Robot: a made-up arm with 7 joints. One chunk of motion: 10 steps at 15 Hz.
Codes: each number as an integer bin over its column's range. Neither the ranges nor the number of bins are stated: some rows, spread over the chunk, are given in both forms.
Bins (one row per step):
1: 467 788 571 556 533 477 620
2: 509 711 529 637 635 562 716
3: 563 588 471 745 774 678 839
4: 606 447 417 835 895 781 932
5: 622 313 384 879 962 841 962
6: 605 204 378 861 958 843 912
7: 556 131 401 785 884 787 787
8: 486 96 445 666 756 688 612
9: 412 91 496 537 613 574 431
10: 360 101 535 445 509 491 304
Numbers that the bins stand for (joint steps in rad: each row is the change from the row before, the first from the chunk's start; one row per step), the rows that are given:
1: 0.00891 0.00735 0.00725 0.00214 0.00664 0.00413 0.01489
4: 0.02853 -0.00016 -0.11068 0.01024 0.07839 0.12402 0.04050
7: 0.02147 -0.00712 -0.12293 0.00879 0.07621 0.12639 0.02860
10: -0.00619 -0.00778 -0.02032 -0.00108 0.00188 0.00965 -0.01105
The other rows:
2: 0.01484 0.00566 -0.02491 0.00449 0.02686 0.03765 0.02277
3: 0.02246 0.00295 -0.06932 0.00763 0.05441 0.08340 0.03287
5: 0.03079 -0.00311 -0.13595 0.01152 0.09167 0.14769 0.04296
6: 0.02839 -0.00551 -0.14054 0.01099 0.09087 0.14847 0.03886
8: 0.01159 -0.00789 -0.08923 0.00533 0.05084 0.08734 0.01423
9: 0.00115 -0.00800 -0.05018 0.00159 0.02250 0.04238 -0.00062

